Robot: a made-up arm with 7 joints.
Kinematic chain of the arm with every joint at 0, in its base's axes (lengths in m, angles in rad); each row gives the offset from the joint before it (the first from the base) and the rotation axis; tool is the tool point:
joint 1: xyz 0 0 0.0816 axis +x
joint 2: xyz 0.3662 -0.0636 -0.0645 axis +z
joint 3: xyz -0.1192 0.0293 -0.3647 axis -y
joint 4: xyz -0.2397 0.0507 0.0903 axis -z
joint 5: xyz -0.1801 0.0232 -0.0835 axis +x
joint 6: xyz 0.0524 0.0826 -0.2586 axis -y
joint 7: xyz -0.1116 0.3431 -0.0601 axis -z
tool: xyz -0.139 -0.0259 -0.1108
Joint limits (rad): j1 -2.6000..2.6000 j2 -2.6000..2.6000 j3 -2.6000..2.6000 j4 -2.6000..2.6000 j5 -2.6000..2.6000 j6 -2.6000..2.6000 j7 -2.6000..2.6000
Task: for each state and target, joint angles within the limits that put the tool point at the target. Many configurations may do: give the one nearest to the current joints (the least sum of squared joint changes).
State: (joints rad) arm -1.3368 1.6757 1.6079 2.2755 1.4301 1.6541 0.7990
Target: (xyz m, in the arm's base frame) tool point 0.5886 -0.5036 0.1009
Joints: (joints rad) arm -0.3298 1.4474 1.6233 1.9986 1.1317 1.8213 0.6099
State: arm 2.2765 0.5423 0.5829 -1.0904 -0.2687 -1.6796 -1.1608
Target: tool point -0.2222 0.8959 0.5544
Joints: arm 2.3292 0.4441 0.6152 -0.7725 0.0064 -1.1380 -0.8659
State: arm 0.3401 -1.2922 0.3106 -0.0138 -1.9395 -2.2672 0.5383
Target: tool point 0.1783 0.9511 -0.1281
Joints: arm 0.8958 -1.2962 0.0002 0.0597 -1.9886 -2.0744 0.5566
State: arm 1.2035 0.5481 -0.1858 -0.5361 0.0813 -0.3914 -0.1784
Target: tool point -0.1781 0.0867 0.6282
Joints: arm 1.2756 -0.1772 -0.8148 -0.1303 0.5034 -0.6010 -0.1057
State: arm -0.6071 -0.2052 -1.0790 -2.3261 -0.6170 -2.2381 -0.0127
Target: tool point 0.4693 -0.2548 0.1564
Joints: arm -0.1433 0.1462 -1.8850 -2.2231 0.0054 -2.3825 -0.2685
